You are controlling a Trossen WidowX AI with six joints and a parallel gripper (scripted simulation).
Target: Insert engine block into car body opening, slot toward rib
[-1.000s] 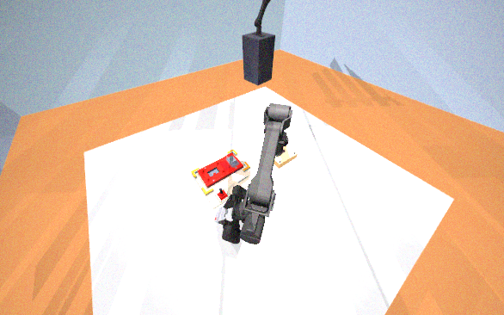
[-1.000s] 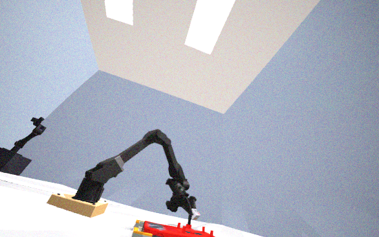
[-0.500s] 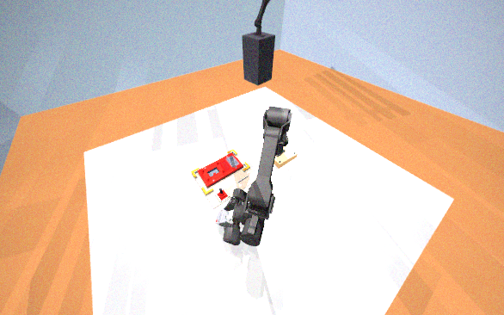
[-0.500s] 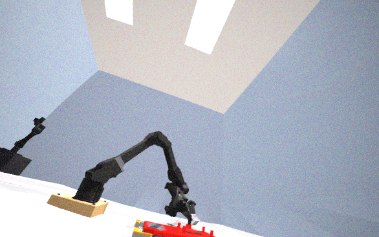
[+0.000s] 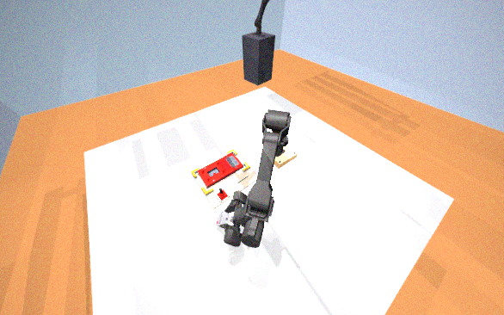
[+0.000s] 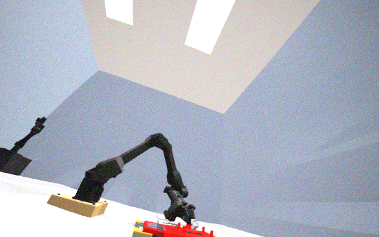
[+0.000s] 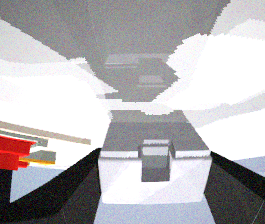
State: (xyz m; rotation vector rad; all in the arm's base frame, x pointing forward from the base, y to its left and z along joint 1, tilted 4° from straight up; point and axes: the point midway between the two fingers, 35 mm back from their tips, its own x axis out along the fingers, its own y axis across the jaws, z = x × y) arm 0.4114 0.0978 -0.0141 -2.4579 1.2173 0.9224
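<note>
My gripper tip is now 1 cm to the right of the engine block.
</note>
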